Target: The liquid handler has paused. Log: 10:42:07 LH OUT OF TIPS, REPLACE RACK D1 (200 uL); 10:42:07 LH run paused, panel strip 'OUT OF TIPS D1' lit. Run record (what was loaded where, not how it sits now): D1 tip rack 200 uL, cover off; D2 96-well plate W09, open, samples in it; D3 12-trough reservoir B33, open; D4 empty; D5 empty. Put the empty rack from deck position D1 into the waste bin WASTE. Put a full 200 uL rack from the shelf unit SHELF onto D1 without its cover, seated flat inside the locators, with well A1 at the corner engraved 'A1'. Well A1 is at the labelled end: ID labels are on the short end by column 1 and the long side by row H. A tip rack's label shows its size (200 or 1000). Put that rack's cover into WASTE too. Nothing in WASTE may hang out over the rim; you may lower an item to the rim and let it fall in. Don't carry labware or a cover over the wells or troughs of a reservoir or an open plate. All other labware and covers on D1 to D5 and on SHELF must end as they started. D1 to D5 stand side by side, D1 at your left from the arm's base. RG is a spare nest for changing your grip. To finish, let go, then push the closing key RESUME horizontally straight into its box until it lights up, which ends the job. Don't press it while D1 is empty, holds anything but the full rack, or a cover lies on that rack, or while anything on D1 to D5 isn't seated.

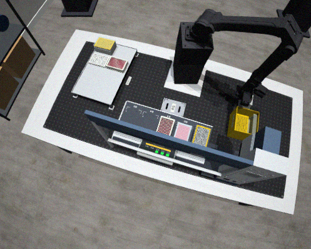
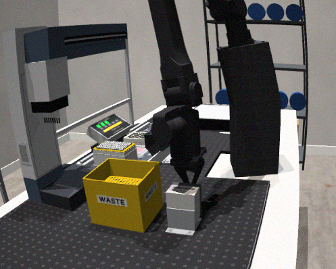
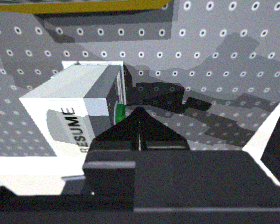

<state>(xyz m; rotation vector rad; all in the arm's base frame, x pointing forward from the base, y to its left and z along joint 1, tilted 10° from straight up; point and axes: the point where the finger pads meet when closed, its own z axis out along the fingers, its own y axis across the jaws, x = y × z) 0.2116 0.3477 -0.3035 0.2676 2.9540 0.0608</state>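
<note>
Right now the grey resume box is 10 mm ahead of my hand, 40 mm to the left of it and 10 mm below it. The rest, counted from my hand: handler head (400 mm ahead, 50 mm to the right, 300 mm above); clear rack cover (180 mm ahead, 80 mm to the left, 10 mm below); yellow waste bin (170 mm ahead, 20 mm to the left, 40 mm below).
</note>
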